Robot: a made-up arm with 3 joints.
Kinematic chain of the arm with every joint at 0, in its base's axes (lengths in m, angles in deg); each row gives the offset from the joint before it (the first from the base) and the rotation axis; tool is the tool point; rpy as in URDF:
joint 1: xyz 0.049 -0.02 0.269 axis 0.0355 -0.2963 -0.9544
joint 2: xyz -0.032 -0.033 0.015 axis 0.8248 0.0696 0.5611
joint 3: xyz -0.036 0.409 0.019 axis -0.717 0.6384 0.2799
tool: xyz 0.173 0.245 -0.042 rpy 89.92 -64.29 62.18
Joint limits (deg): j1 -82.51..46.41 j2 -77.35..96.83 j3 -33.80..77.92
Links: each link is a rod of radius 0.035 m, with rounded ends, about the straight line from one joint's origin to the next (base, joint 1, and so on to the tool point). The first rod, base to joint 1, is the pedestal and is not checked.
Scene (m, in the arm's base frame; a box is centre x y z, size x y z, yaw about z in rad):
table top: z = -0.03
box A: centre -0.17 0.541 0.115 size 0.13 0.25 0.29 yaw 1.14
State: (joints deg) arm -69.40 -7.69 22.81
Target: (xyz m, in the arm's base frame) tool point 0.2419 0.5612 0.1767
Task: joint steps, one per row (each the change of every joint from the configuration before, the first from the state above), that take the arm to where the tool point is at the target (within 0.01 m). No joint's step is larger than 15 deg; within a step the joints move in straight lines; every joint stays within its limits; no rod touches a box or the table.
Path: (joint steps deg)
1: 13.40 10.43 -9.43
2: 13.40 10.43 -9.44
3: 13.40 10.43 -9.43
4: 13.40 10.43 -9.44
5: 13.40 10.43 -9.43
6: 13.40 10.43 -9.44
7: -2.78 -14.24 4.24
8: -2.79 -14.25 4.25
9: -2.78 -14.24 4.24
10: -2.79 -14.24 4.24
11: -2.78 -14.24 4.25

